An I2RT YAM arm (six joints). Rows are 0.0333 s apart.
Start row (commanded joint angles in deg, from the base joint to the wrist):
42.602 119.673 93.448 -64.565 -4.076 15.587
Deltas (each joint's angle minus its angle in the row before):
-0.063 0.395 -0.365 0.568 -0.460 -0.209
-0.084 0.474 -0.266 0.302 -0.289 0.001
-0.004 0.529 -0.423 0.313 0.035 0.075
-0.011 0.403 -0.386 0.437 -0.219 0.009
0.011 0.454 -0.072 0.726 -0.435 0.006
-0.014 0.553 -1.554 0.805 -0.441 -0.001
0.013 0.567 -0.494 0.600 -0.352 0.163
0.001 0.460 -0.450 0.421 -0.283 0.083
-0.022 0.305 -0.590 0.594 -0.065 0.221
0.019 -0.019 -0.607 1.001 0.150 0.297
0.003 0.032 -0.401 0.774 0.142 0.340
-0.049 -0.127 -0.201 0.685 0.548 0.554
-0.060 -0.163 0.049 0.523 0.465 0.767
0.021 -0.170 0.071 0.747 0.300 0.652
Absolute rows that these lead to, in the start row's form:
42.539 120.068 93.083 -63.997 -4.536 15.378
42.455 120.542 92.817 -63.695 -4.825 15.379
42.451 121.071 92.394 -63.382 -4.790 15.454
42.440 121.474 92.008 -62.945 -5.009 15.463
42.451 121.928 91.936 -62.219 -5.444 15.469
42.437 122.481 90.382 -61.414 -5.885 15.468
42.450 123.048 89.888 -60.814 -6.237 15.631
42.451 123.508 89.438 -60.393 -6.520 15.714
42.429 123.813 88.848 -59.799 -6.585 15.935
42.448 123.794 88.241 -58.798 -6.435 16.232
42.451 123.826 87.840 -58.024 -6.293 16.572
42.402 123.699 87.639 -57.339 -5.745 17.126
42.342 123.536 87.688 -56.816 -5.280 17.893
42.363 123.366 87.759 -56.069 -4.980 18.545

